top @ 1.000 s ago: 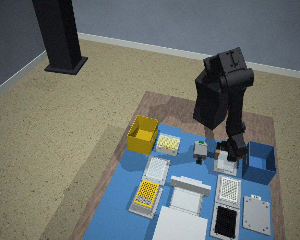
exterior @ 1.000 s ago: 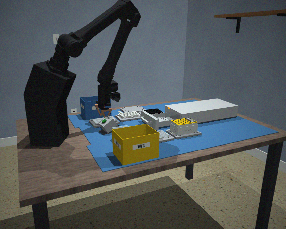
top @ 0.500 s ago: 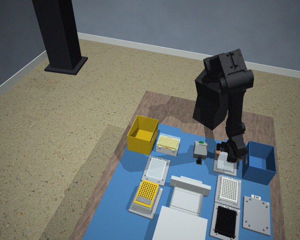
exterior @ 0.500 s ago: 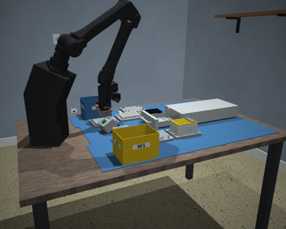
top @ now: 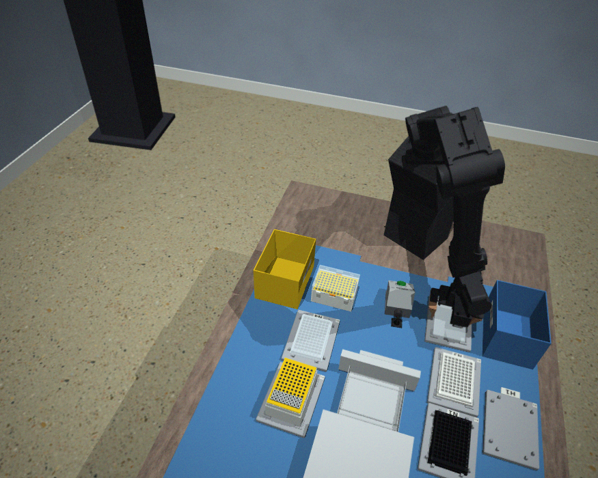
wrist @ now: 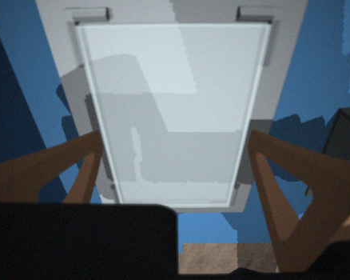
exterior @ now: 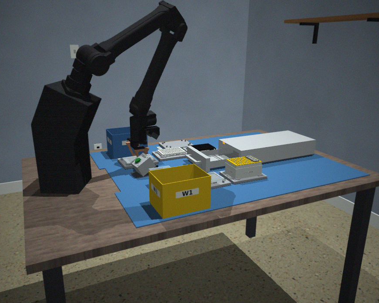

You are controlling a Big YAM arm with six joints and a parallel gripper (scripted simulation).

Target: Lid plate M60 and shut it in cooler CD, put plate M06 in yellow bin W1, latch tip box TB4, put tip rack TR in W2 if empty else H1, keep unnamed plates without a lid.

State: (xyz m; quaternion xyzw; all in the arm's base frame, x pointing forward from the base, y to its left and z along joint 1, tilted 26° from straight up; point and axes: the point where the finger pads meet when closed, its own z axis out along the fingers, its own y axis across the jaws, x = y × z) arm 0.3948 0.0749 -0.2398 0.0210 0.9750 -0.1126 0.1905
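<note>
Right now the clear plate lid is right at my hand. Round my hand: lid park LP: 20 mm below; blue bin W2: 10 mm ahead, 160 mm to the left, 20 mm above; green DONE key: 60 mm behind, 150 mm to the right, 40 mm above.
</note>
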